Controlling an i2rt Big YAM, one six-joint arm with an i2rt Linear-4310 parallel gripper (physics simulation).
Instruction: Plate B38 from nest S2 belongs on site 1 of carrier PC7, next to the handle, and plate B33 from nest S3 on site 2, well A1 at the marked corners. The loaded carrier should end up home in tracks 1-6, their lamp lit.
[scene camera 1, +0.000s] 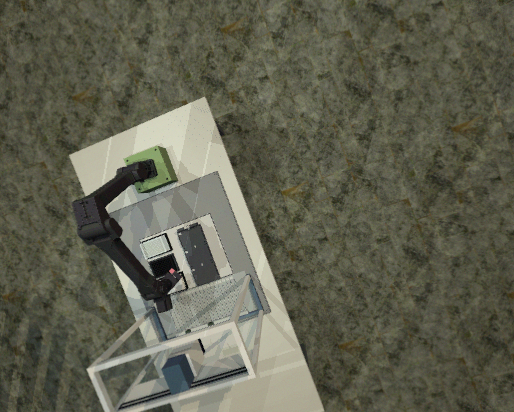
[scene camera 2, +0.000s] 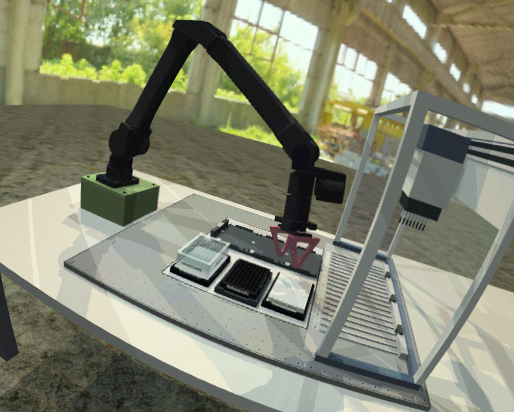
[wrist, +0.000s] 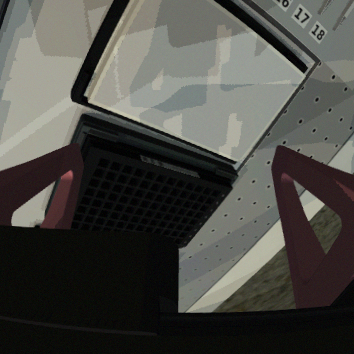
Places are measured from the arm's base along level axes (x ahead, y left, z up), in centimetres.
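Pixels of known places: gripper, fingertip midpoint: (scene camera 1: 170, 281) (scene camera 2: 287, 262) (wrist: 176, 154); arm's base, origin of the base link: (scene camera 1: 144, 170) (scene camera 2: 117, 181).
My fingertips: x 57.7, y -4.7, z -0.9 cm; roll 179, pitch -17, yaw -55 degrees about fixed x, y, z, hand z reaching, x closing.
Note:
Ahead of a thing's pixels: the offset from my fingertips to its top centre.
My gripper (scene camera 1: 172, 275) (scene camera 2: 291, 259) (wrist: 176, 154) is open and empty, its red fingers pointing down above the nests. A black many-welled plate {dx -7.5, dy -4.1, dz -4.8 cm} (scene camera 1: 162, 264) (scene camera 2: 247, 277) (wrist: 145, 197) sits in the middle nest. A pale flat-topped plate {dx +3.1, dy -2.2, dz -4.8 cm} (scene camera 1: 176, 284) (scene camera 2: 289, 294) (wrist: 195, 90) sits in the nest nearest the track deck. A plate under a clear cover {dx -19.1, dy -4.6, dz -2.1 cm} (scene camera 1: 156, 246) (scene camera 2: 204, 255) sits in the nest nearest the arm base. The long dark carrier {dx -8.8, dy +16.0, dz -4.4 cm} (scene camera 1: 199, 255) (scene camera 2: 250, 243) lies beside the nests, no plate visible on it. Plate names, nest labels, corner marks and lamp cannot be read.
The slatted track deck (scene camera 1: 210, 302) (scene camera 2: 357, 295) adjoins the nests; labels 17 and 18 show in the wrist view. A tall frame (scene camera 1: 165, 345) (scene camera 2: 420, 115) rises around it, carrying a pipetting head (scene camera 1: 177, 372) (scene camera 2: 435, 175). The arm stands on a green block (scene camera 1: 167, 170) (scene camera 2: 107, 200).

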